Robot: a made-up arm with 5 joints.
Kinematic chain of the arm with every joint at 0, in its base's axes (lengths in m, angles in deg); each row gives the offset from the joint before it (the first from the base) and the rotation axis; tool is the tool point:
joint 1: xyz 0 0 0.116 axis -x
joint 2: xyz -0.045 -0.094 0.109 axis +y
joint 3: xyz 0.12 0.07 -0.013 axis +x
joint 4: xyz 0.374 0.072 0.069 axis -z
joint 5: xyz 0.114 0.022 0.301 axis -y
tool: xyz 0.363 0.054 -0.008
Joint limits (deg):
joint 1: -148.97..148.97
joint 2: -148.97..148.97
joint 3: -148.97..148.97
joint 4: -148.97..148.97
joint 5: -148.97..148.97
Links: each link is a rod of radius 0.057 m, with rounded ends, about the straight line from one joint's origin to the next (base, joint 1, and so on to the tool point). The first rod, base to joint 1, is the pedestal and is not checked.
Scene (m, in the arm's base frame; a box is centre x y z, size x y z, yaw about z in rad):
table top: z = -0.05
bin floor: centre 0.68 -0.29 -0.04 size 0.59 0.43 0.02 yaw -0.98
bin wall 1: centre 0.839 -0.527 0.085 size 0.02 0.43 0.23 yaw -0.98
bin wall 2: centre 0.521 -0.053 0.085 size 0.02 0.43 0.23 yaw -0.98
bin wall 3: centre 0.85 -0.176 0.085 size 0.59 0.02 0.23 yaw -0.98
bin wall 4: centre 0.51 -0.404 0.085 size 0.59 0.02 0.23 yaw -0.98
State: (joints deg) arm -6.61 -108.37 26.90 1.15 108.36
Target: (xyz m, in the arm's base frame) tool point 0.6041 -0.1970 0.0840
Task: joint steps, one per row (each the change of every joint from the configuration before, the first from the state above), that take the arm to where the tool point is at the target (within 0.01 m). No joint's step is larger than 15 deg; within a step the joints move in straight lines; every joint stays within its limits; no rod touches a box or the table.
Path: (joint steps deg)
1: -3.18 4.21 -14.62 -9.62 -10.97
2: -3.19 4.21 -14.61 -9.61 -10.96
3: -3.18 4.22 -14.62 -9.62 -10.97
4: -3.19 4.21 -14.62 -9.61 -10.97
5: -3.18 4.21 -14.62 -9.62 -10.97
6: -3.19 4.21 -14.61 -9.62 -10.96
7: -3.18 4.21 -14.62 -9.61 -10.97
8: -3.19 4.21 -14.62 -9.62 -10.97
9: -3.18 4.22 -14.61 -9.61 -10.97
10: -3.19 4.21 -14.62 -9.62 -10.96
11: -3.18 4.21 -14.62 -9.61 -10.97

